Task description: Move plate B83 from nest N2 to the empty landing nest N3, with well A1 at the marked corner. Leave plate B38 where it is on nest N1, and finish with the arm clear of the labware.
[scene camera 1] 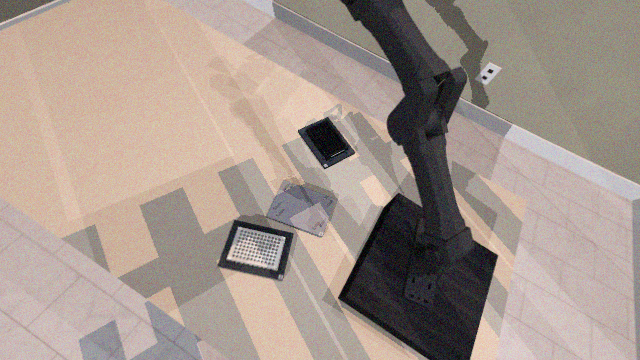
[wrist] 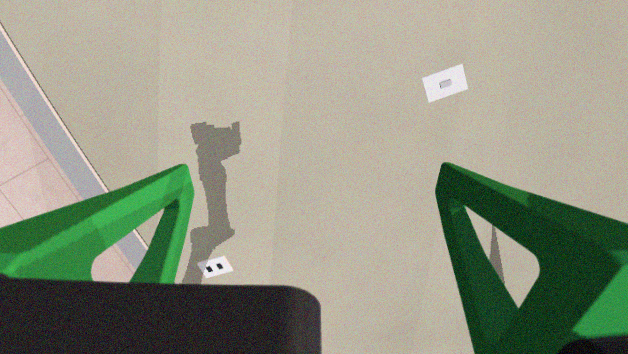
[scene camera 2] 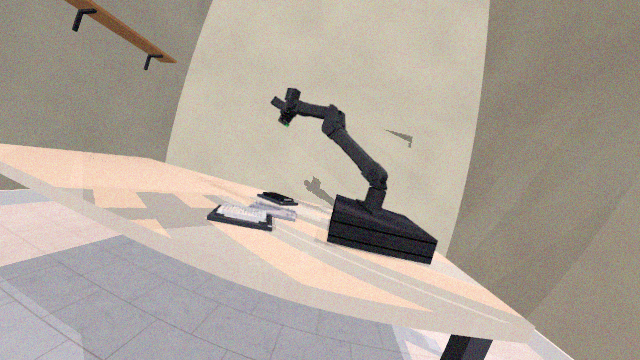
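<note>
A white well plate (scene camera 1: 256, 248) (scene camera 2: 242, 214) sits in a black nest (scene camera 1: 250, 270) (scene camera 2: 240, 223). A black plate (scene camera 1: 327, 139) (scene camera 2: 279, 197) sits in another dark nest (scene camera 1: 338, 160). Between them lies the empty grey nest (scene camera 1: 311, 219) (scene camera 2: 286, 213), with small pins and a pale marked corner. Labels B83, B38 and the nest numbers are not legible. My gripper (scene camera 2: 286, 124) (wrist: 314, 177) is open and empty, high above the table and away from all nests; its green fingers stand wide apart. It is out of scene camera 1's view, and no plate shows in the wrist view.
The arm's black base box (scene camera 1: 415, 300) (scene camera 2: 382, 235) stands on the table to the right of the nests. A wooden wall rail (scene camera 2: 120, 30) is at the upper left. A wall socket (wrist: 216, 267) and a wall switch (wrist: 445, 83) show beyond the fingers.
</note>
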